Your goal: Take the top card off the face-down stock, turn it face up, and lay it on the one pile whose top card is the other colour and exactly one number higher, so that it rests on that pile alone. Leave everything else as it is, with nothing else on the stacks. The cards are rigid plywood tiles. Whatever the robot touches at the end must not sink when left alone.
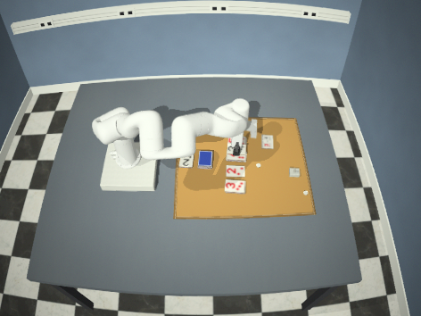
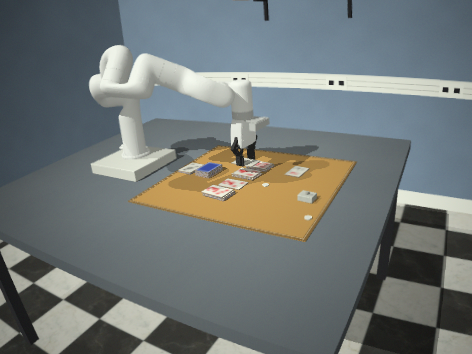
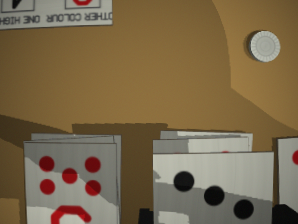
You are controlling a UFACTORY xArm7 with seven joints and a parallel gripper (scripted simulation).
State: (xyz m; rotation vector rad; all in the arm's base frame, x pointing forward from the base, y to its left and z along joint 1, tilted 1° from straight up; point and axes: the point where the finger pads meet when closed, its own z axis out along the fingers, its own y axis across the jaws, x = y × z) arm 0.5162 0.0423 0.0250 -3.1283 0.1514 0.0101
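Right now my hand is 8 cm above the orange mat, 4 cm to the left of it and 3 cm short of it. Also, from my hand: grey block (28 cm ahead, 11 cm to the right, 5 cm below).
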